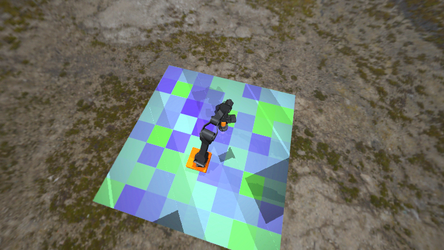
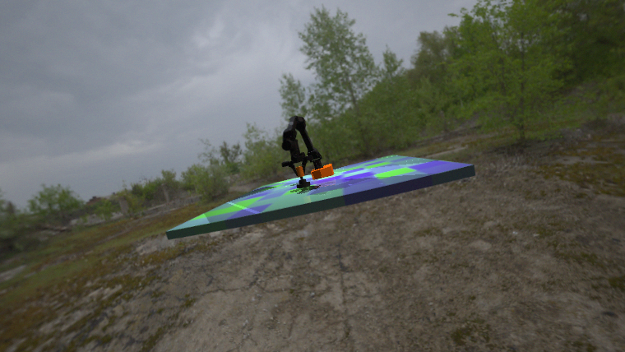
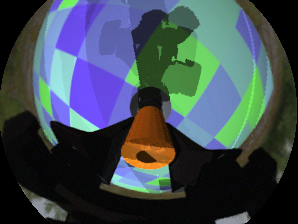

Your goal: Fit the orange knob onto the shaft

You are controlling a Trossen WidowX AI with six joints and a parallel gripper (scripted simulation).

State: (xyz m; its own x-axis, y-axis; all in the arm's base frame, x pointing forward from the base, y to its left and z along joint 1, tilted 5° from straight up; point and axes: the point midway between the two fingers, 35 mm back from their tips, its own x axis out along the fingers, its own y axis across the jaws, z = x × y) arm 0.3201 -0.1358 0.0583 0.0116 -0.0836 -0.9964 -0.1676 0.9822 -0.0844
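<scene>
Now: the orange knob 2 cm above my gripper tip. From my gripper tip the other things lie so: round pedestal 4 cm below.
</scene>
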